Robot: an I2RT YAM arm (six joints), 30 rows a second.
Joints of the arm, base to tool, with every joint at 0 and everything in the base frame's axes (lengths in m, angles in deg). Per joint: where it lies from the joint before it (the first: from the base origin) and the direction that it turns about. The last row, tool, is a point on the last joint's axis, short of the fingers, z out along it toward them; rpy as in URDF.
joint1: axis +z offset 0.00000 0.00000 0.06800
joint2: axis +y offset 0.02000 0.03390 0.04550
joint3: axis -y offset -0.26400 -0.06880 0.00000
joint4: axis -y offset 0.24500 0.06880 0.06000
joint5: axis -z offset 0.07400 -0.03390 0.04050
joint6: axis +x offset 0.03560 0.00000 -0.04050
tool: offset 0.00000 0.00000 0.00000 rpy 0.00 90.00 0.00
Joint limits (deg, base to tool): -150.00..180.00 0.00..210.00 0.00..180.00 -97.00..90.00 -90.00..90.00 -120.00..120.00
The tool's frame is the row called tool.
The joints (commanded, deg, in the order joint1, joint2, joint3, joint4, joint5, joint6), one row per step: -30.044, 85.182, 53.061, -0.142, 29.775, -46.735; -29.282, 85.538, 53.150, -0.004, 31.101, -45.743; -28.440, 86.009, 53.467, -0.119, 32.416, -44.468; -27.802, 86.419, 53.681, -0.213, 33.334, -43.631; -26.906, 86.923, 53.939, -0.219, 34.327, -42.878; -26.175, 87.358, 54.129, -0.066, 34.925, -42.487
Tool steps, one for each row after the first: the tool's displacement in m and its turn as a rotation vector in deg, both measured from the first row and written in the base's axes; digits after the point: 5 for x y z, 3 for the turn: 0.00269, 0.00265, -0.00096, -0.173, -0.331, -0.816; 0.00607, 0.00548, -0.00162, -0.185, -0.782, -1.666; 0.00869, 0.00768, -0.00259, -0.181, -0.970, -2.181; 0.01237, 0.01101, -0.00367, -0.273, -1.112, -2.458; 0.01559, 0.01379, -0.00461, -0.381, -1.205, -2.402
